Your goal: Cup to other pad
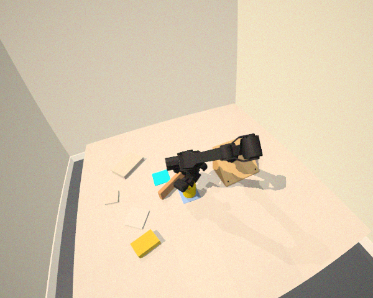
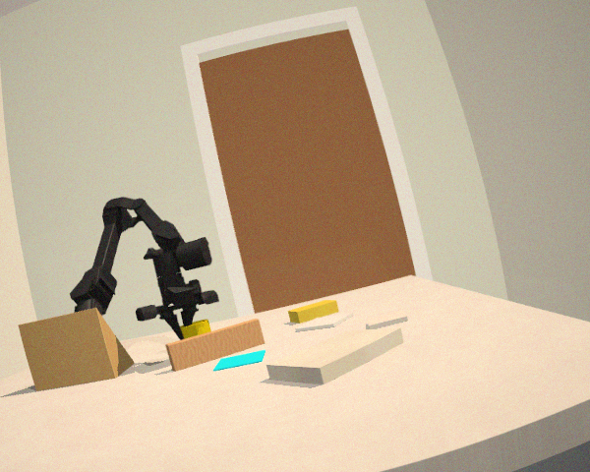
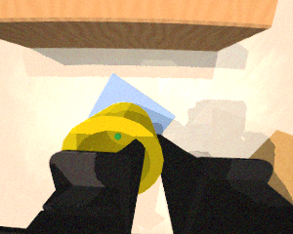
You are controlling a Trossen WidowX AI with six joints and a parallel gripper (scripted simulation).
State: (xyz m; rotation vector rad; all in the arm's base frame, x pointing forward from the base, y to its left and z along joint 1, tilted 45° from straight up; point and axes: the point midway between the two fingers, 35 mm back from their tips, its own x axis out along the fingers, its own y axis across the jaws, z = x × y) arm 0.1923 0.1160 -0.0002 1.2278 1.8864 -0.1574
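Now: the light blue pad 20 mm ahead of my gripper tip, 20 mm to the left of it and 40 mm below it. Round my gripper tip: wooden bar: 90 mm ahead, 60 mm to the right, 20 mm below; yellow cup: 20 mm ahead, 20 mm to the left.
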